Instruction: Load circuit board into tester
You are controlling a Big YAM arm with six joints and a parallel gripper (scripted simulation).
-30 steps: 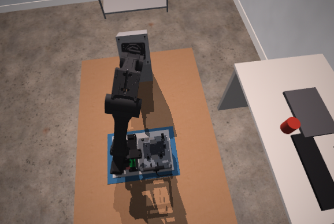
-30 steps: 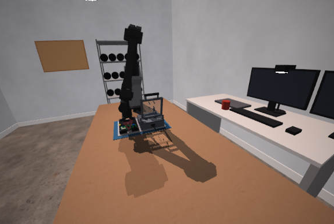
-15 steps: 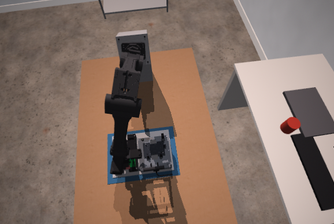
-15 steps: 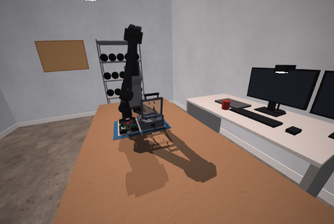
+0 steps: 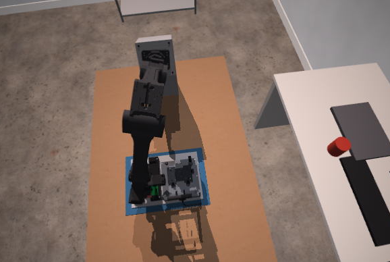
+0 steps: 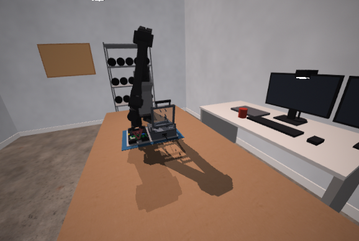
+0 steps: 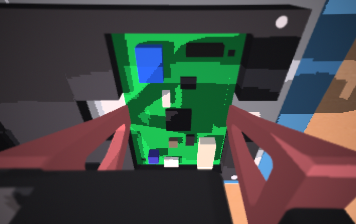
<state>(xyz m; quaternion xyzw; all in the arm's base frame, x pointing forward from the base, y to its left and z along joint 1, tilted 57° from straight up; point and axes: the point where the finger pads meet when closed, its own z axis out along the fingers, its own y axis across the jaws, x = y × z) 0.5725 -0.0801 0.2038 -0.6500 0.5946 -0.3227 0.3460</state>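
Now: the green circuit board right at my hand. The rest, counted from my hand: clear lid 6 cm ahead, 18 cm to the left, 16 cm above.
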